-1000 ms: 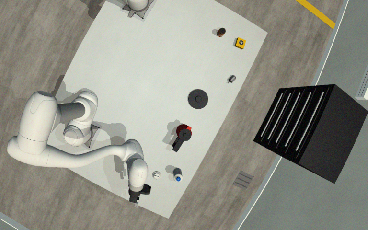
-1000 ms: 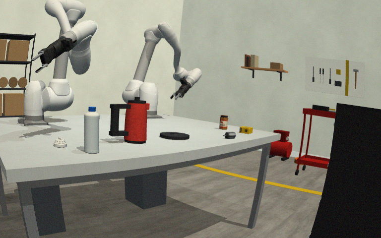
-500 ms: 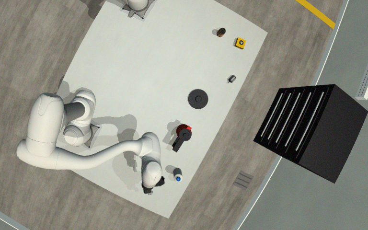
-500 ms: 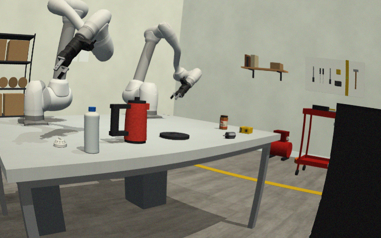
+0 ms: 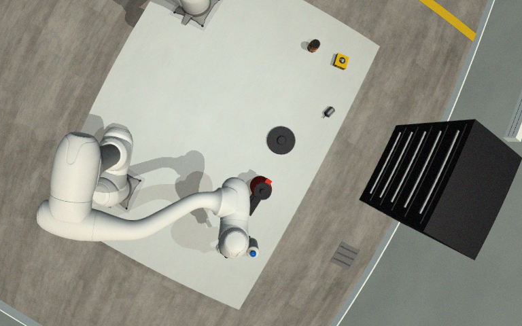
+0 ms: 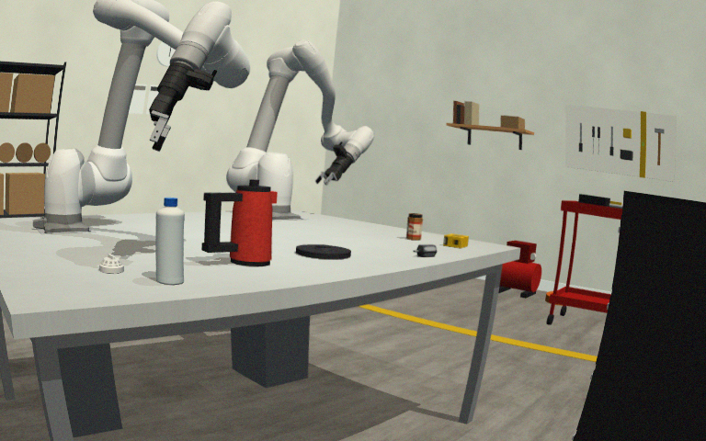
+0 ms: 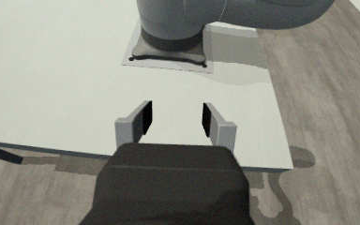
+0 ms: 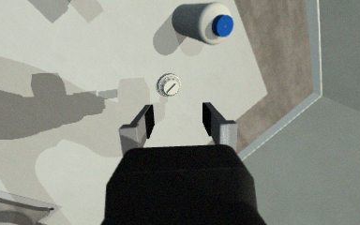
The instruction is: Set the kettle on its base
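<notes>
The red kettle lies 40 mm ahead of my right hand, 250 mm to the left of it and 190 mm below it. From my right hand the other things lie so: round black base 60 mm ahead, 550 mm to the left, 280 mm below; then white bottle 130 mm ahead, 30 mm to the right, 210 mm below; then white dome 120 mm to the right, 280 mm below.
</notes>
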